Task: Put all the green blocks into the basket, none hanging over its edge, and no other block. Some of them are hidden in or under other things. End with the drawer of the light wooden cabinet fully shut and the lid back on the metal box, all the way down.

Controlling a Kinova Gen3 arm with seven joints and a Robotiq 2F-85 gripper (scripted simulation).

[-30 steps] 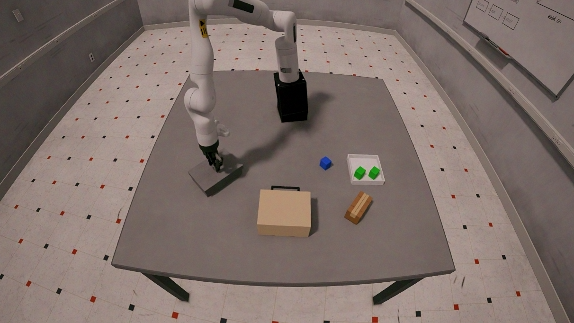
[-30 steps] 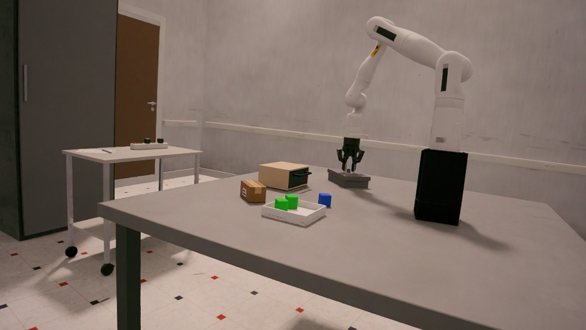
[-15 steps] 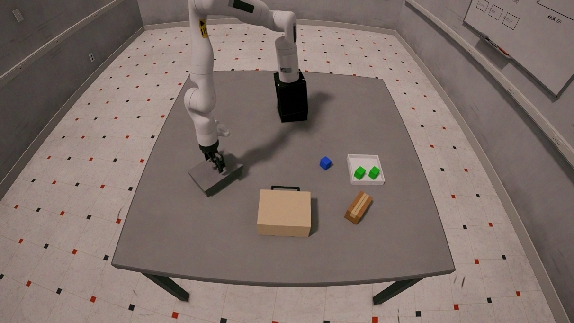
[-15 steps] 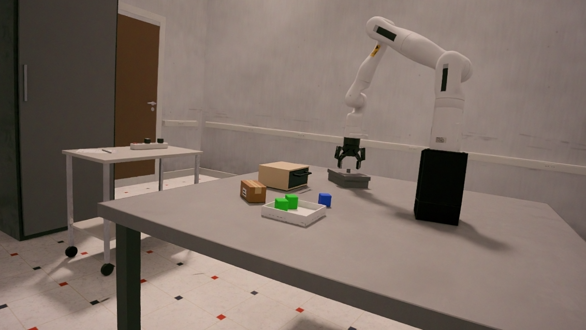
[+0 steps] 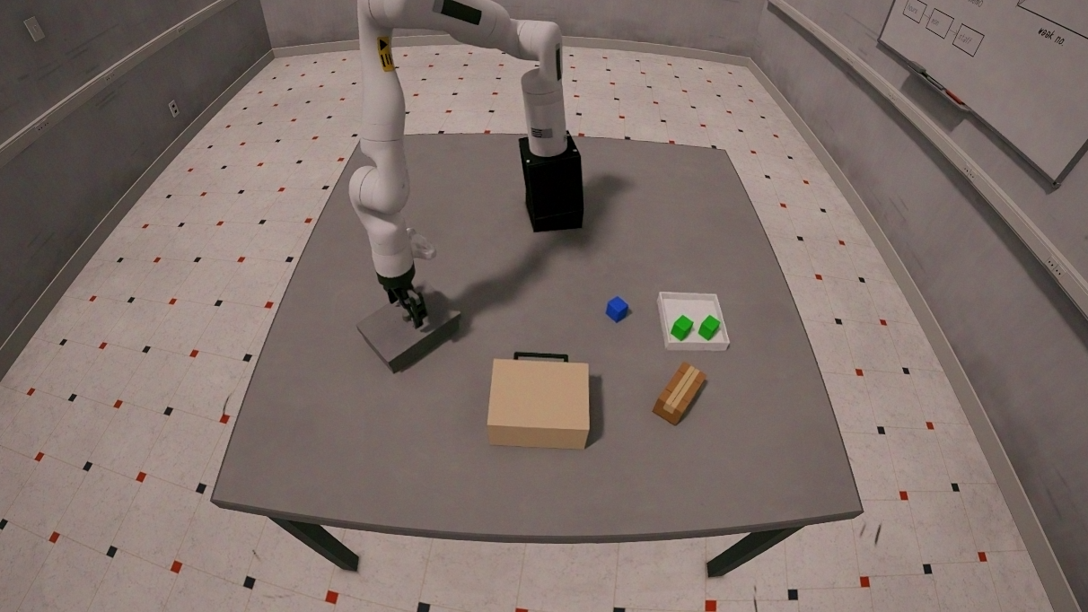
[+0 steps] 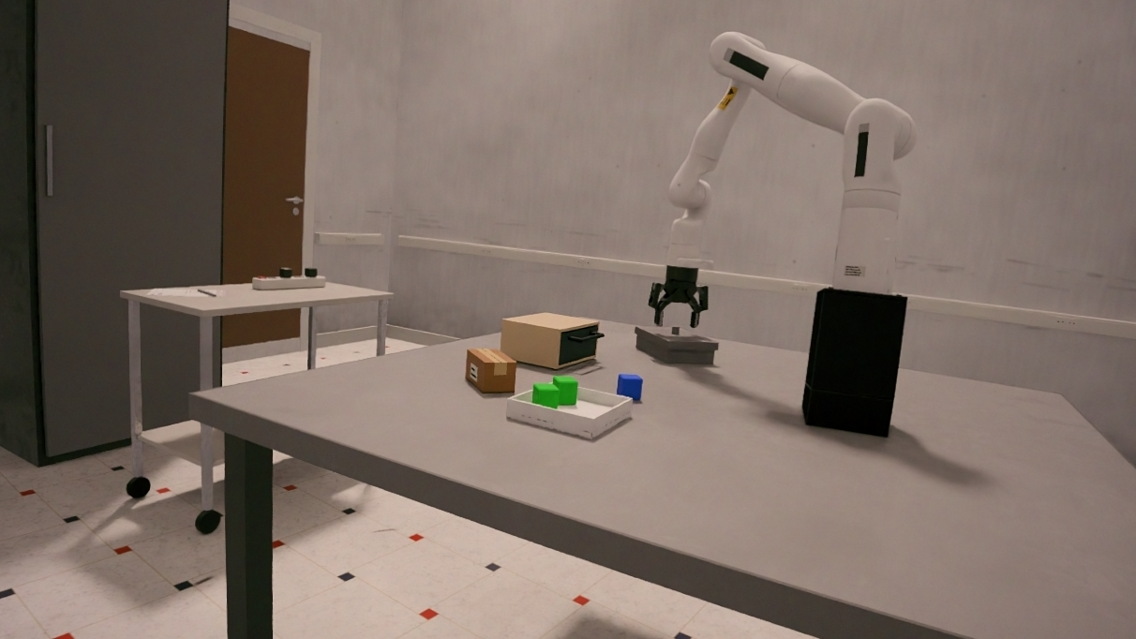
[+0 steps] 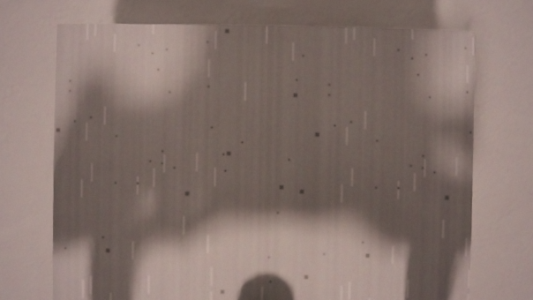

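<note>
The lid lies 30 mm below my hand. Also, from my hand: light wooden cabinet (120 mm ahead, 310 mm to the left, 40 mm below); metal box (50 mm below); drawer (110 mm ahead, 310 mm to the left, 40 mm below).
</note>
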